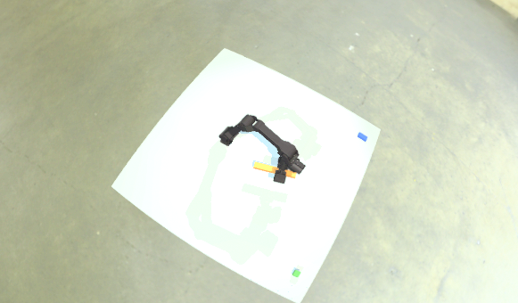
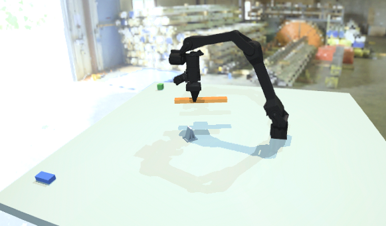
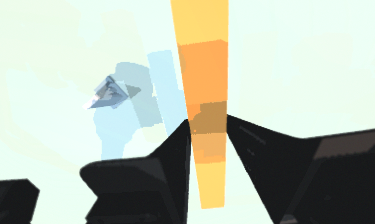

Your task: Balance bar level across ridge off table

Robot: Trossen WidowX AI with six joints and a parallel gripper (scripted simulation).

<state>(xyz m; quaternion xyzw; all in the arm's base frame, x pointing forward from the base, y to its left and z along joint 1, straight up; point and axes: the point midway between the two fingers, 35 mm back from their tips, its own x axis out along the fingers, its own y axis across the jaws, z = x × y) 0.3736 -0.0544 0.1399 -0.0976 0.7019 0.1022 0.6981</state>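
Now: the orange bar 3 cm behind my gripper tip and 1 cm to the right of it. The rest, counted from my gripper tip: blue block (55 cm to the left, 37 cm ahead, 10 cm below); green block (45 cm to the right, 37 cm ahead, 9 cm below).
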